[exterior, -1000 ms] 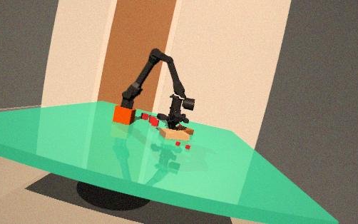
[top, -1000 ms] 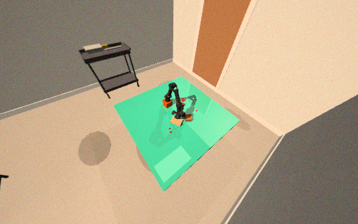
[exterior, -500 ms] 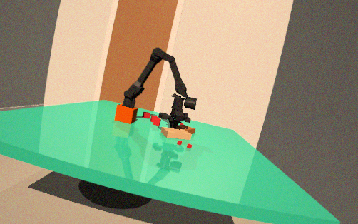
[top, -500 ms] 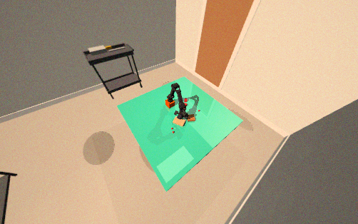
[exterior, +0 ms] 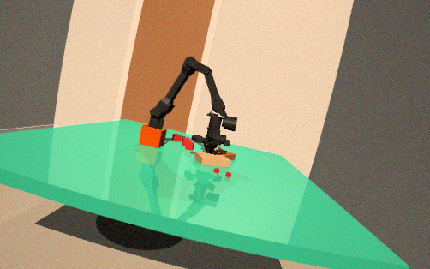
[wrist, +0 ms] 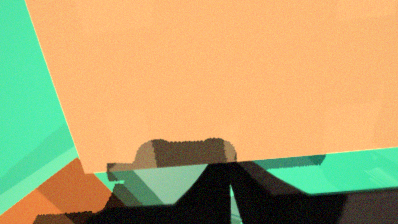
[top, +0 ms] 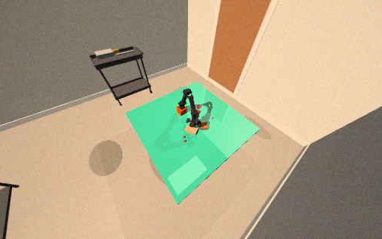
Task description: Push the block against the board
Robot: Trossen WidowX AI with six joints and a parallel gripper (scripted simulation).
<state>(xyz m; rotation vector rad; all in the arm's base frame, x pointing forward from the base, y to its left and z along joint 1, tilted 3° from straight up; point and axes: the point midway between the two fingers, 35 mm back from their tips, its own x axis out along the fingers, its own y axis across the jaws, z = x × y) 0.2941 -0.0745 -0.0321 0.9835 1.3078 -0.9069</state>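
Right now the tan board is 60 mm to the right of my gripper tip, 20 mm ahead of it and 10 mm above it. From my gripper tip the other things lie so: square block (100 mm to the left, 90 mm ahead, 10 mm above).
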